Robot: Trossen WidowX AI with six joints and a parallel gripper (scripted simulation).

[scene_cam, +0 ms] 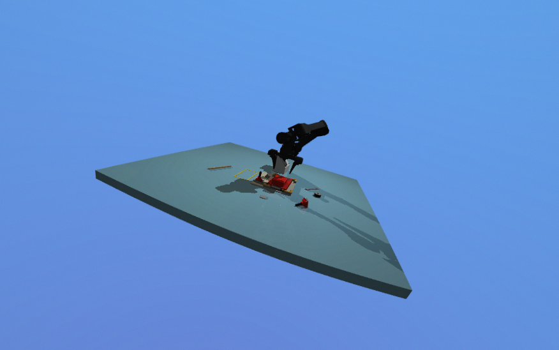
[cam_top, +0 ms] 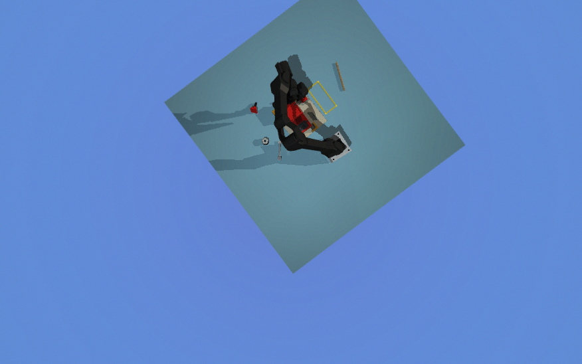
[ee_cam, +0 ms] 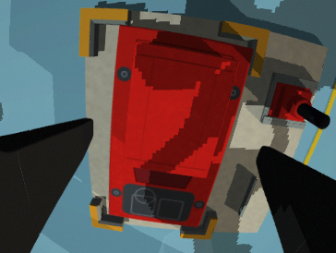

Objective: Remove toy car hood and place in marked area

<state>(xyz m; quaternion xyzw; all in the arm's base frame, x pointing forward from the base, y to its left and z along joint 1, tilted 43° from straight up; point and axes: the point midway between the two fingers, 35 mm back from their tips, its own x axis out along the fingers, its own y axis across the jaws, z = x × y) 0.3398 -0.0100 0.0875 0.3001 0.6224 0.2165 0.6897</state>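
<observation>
Now: the hood 50 mm below my gripper tip. Also, from my gripper tip: grey square: 180 mm ahead, 90 mm below, 40 mm to the right; then wheel: 230 mm to the left, 90 mm below, 30 mm behind; then grey engine block: 70 mm below, 10 mm to the left.
</observation>
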